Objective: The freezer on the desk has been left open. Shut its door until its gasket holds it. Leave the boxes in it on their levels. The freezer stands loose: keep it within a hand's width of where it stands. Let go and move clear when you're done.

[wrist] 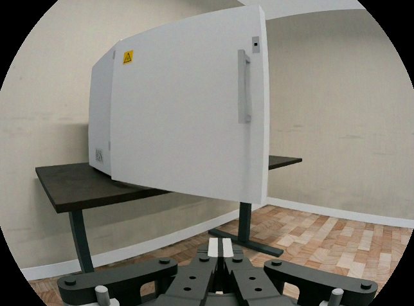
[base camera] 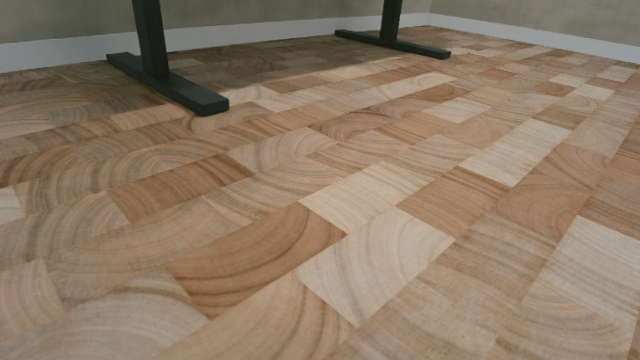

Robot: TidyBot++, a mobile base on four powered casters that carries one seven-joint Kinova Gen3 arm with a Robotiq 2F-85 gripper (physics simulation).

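Places are measured from the arm's base along level axes (x ahead, y left, z up), in centimetres.
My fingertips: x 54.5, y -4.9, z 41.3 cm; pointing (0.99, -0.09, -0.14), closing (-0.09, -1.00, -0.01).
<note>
For each thing: its top centre in the pictures, then the offset to it from my fingertips. "pt": a spot on its surface instead. Level surfaces: height alone.
- nearer left foot, a spot on its surface: (base camera: 175, 90) pt dx +53.0, dy +41.1, dz -77.5 cm
- farther right foot, a spot on its surface: (base camera: 395, 45) pt dx +148.2, dy -39.3, dz -78.9 cm
- wooden floor, height of its surface: dz -80.9 cm
The white freezer (wrist: 101, 115) stands on the dark desk (wrist: 70, 187) in the wrist view, with a side wall showing at the left. Its door (wrist: 180, 110) stands open, swung out past the desk's front edge, its outer face towards the camera. The grey upright handle (wrist: 242, 87) is near the door's free edge at the right. The inside, the gasket and the boxes are hidden behind the door. My gripper (wrist: 219, 251) is shut and empty, low in the wrist view, apart from the door, which stands beyond and above the fingertips.
The desk's dark legs show in the base camera view, a nearer left foot (base camera: 175, 90) and a farther right foot (base camera: 395, 45). Walls with a white skirting board (base camera: 260, 30) run behind the desk and to the right. The wooden floor (base camera: 350, 200) (wrist: 320, 240) reaches under the desk.
</note>
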